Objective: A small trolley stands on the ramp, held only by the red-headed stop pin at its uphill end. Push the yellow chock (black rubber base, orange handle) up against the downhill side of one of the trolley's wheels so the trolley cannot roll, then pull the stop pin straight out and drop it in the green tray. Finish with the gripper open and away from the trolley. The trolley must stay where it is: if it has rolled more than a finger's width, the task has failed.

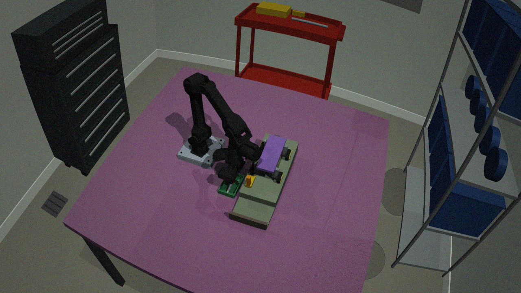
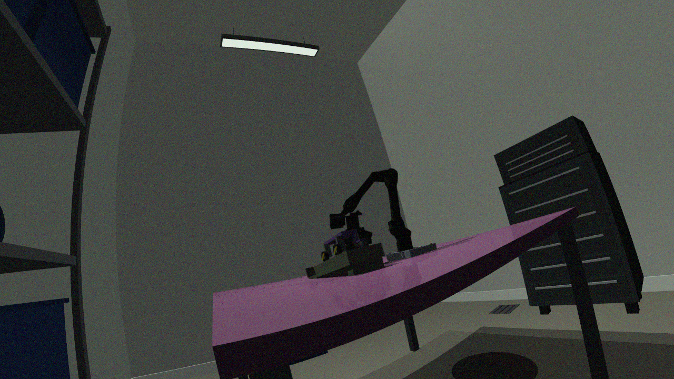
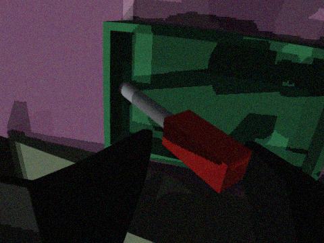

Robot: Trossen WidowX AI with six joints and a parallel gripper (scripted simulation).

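Right now the green tray is 1 cm behind my gripper tip and 5 cm below it. From my gripper tip the other things lie so: red-headed stop pin: 1 cm to the right, 1 cm below; then olive ramp: 10 cm ahead, 13 cm to the left; then yellow chock: 7 cm ahead, 2 cm to the left, 4 cm above.
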